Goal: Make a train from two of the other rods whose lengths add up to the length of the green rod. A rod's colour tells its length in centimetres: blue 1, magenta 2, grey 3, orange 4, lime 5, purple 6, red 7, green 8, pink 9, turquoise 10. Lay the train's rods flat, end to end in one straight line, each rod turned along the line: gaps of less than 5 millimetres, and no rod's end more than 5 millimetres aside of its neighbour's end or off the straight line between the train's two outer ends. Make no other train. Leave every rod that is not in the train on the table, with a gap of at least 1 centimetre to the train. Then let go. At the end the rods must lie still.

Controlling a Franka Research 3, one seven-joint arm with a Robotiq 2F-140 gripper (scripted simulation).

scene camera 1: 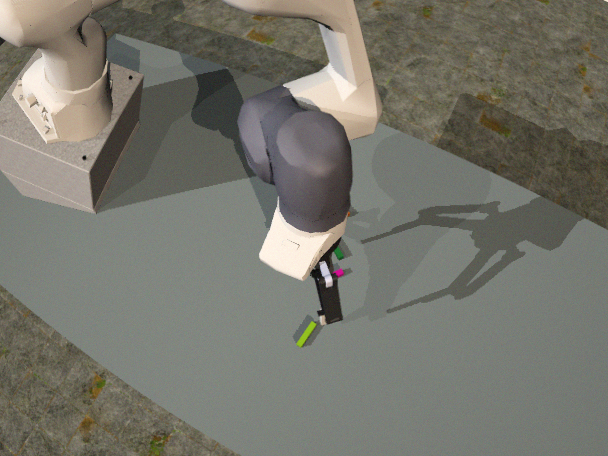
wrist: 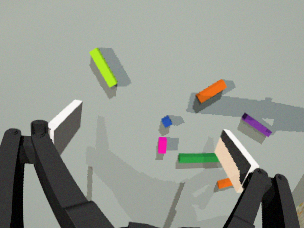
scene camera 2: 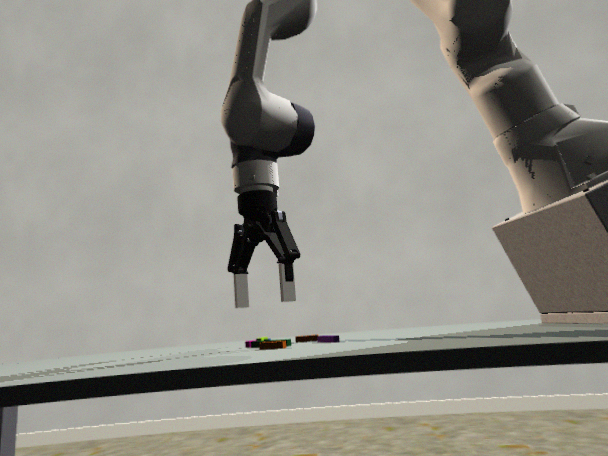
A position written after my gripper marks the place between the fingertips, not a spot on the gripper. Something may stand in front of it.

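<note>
My gripper visible: scene camera 1 (scene camera 1: 315,281), scene camera 2 (scene camera 2: 264,304), wrist view (wrist: 152,128).
</note>
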